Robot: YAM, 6 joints.
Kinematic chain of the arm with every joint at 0, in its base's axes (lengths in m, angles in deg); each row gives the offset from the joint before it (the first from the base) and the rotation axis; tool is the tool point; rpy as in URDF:
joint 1: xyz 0 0 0.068 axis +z
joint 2: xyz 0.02 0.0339 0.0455 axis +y
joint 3: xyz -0.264 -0.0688 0 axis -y
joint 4: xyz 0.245 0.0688 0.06 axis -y
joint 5: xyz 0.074 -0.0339 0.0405 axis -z
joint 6: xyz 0.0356 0 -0.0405 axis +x
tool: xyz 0 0 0 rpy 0 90 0
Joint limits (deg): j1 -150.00..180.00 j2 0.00..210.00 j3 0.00..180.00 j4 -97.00..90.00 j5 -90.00..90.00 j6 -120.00..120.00
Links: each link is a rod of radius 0.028 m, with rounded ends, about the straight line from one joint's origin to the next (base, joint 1, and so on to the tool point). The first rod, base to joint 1, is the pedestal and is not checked.
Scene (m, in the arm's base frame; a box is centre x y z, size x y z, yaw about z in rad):
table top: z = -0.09
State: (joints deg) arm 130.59 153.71 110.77 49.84 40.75 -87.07
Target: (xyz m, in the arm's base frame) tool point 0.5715 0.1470 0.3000
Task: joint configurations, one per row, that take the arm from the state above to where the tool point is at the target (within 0.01 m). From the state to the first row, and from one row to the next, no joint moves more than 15 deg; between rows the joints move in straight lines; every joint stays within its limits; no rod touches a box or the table.
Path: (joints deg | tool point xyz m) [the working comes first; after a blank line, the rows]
Joints at the target: 16.53 149.81 136.94 42.06 37.42 -87.07
Straight joint move there: clear.

1: 116.33 153.22 114.04 48.87 40.33 -87.07 | -0.2380 0.5329 0.1412
2: 102.07 152.74 117.31 47.89 39.92 -87.07 | -0.1006 0.5798 0.1631
3: 87.82 152.25 120.58 46.92 39.50 -87.07 | 0.0451 0.5903 0.1855
4: 73.56 151.76 123.85 45.95 39.09 -87.07 | 0.1896 0.5632 0.2082
5: 59.30 151.28 127.13 44.97 38.67 -87.07 | 0.3228 0.5001 0.2311
6: 45.04 150.79 130.40 44.00 38.25 -87.07 | 0.4356 0.4050 0.2541
7: 30.78 150.30 133.67 43.03 37.84 -87.07 | 0.5204 0.2846 0.2771
8: 16.53 149.81 136.94 42.06 37.42 -87.07 | 0.5715 0.1470 0.3001

